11 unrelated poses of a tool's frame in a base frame.
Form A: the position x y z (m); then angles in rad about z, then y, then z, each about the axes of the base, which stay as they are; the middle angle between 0 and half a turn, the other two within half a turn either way.
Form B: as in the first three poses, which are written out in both.
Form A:
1: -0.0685 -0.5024 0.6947 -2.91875 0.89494 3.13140
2: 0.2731 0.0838 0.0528 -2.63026 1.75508 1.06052
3: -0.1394 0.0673 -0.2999 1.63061 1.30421 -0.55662
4: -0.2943 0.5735 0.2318 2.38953 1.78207 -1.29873
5: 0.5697 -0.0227 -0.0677 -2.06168 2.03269 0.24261
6: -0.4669 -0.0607 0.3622 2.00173 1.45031 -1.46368
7: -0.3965 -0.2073 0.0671 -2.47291 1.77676 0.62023
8: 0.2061 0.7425 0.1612 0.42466 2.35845 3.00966
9: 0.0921 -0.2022 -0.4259 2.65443 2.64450 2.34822
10: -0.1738 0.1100 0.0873 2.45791 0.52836 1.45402
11: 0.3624 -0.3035 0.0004 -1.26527 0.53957 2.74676
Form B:
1: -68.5 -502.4 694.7 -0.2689 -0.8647 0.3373
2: 273.1 83.8 52.8 -1.9347 -1.0301 -0.1946
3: -139.4 67.3 -299.9 1.3038 -0.0577 1.0300
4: -294.3 573.5 231.8 1.8750 -0.7953 0.0515
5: 569.7 -22.7 -67.7 -2.0847 -0.4357 -1.0943
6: -466.9 -60.7 362.2 1.4383 -0.4276 0.1623
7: -396.5 -207.3 67.1 -1.8958 -0.8758 -0.6973
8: 206.1 742.5 161.2 2.7524 0.6982 -0.6998
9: 92.1 -202.2 -425.9 2.8929 -0.4350 2.8906
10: -173.8 110.0 87.3 0.3532 -0.4015 -2.4439
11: 362.4 -303.5 0.4 -0.5189 0.1552 1.4402
